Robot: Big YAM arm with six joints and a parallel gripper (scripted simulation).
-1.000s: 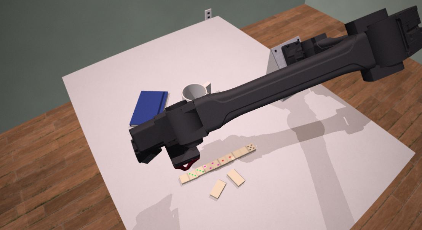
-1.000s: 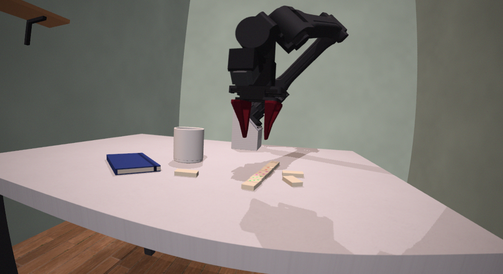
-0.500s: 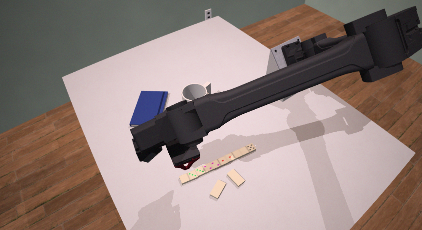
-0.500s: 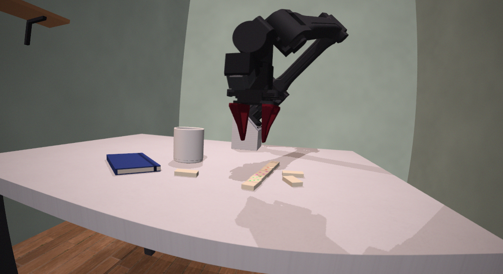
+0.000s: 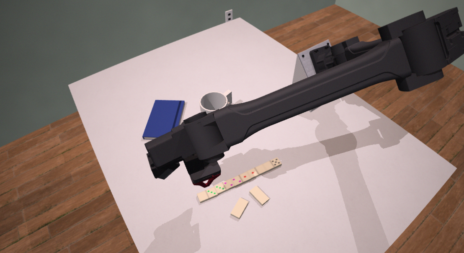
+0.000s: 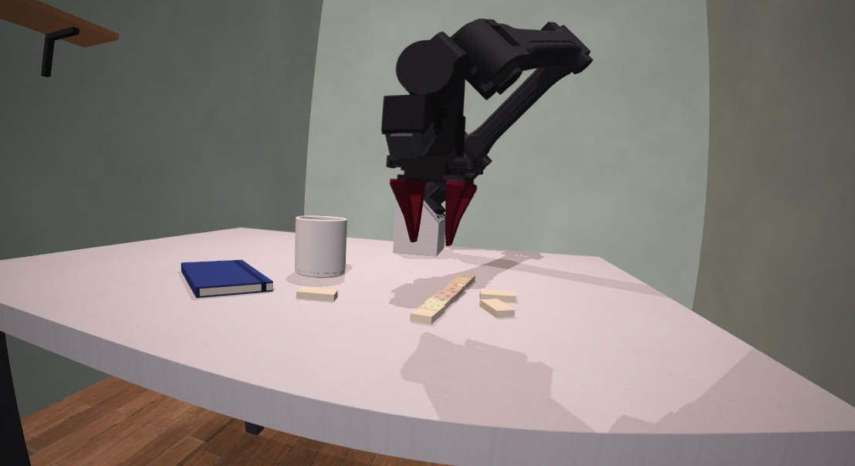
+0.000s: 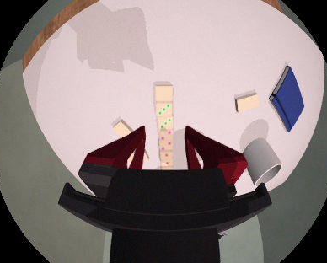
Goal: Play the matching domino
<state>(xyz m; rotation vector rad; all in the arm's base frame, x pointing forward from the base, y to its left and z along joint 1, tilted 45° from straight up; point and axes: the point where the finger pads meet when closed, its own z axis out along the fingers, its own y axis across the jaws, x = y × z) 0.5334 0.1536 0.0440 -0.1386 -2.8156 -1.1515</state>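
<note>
The domino lies 9 cm below my hand. Round my hand: white mug: 23 cm to the right, 16 cm behind, 6 cm below; blue notebook: 33 cm to the right, 9 cm below, 1 cm behind.
</note>
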